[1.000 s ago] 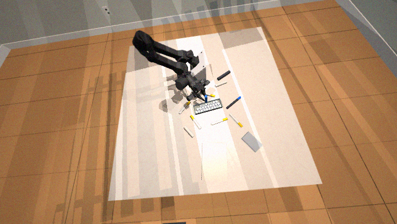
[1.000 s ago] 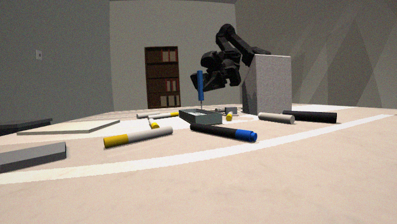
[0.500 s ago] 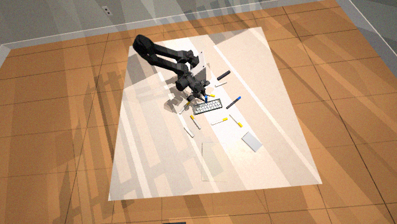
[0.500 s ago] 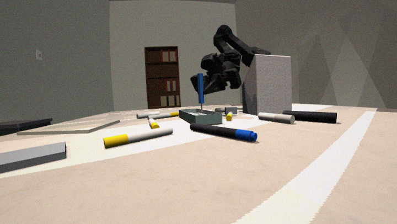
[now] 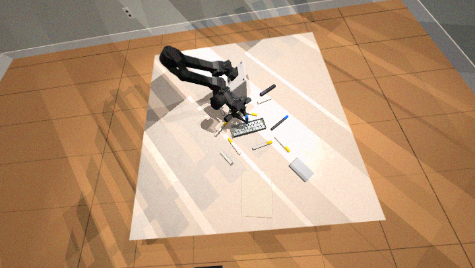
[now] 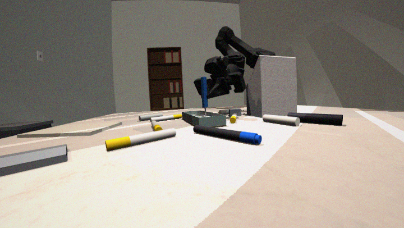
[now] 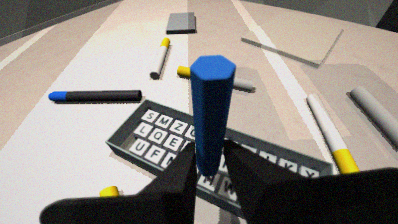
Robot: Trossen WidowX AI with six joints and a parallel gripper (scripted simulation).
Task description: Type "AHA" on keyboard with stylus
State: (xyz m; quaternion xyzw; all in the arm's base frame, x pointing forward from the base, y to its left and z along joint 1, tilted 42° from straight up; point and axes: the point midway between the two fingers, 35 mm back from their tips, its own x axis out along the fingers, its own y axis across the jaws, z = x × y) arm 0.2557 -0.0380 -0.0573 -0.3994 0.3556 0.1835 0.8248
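The stylus lies 2 cm below my gripper tip. Round my gripper tip: flat grey slab (31 cm ahead, 25 cm to the left, 7 cm below); then flat white pad (39 cm ahead, 1 cm to the right, 7 cm below).
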